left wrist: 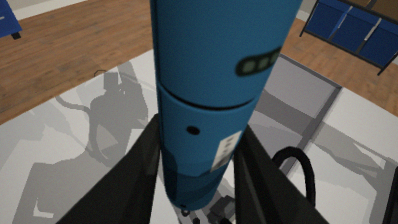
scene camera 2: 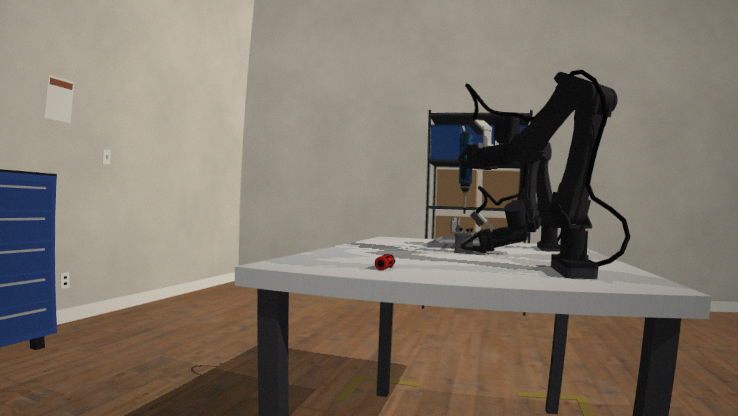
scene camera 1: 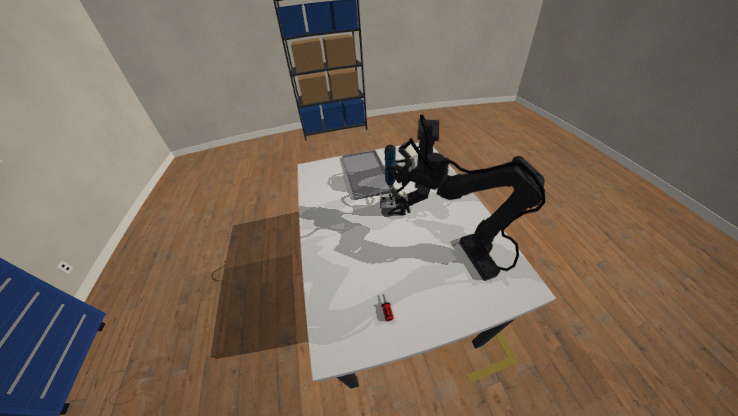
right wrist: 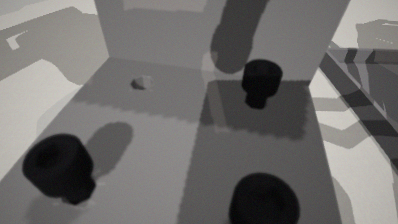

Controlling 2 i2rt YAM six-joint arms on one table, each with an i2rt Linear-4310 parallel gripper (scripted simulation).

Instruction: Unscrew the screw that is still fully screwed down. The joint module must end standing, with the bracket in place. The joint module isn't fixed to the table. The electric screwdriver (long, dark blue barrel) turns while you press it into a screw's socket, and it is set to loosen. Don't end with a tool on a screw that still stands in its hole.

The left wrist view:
left gripper: 199,123
flat grey tray: 295,101
electric screwdriver: 210,70
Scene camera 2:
left gripper: 464,159
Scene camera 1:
flat grey tray: 366,173
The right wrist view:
grey bracket: 164,119
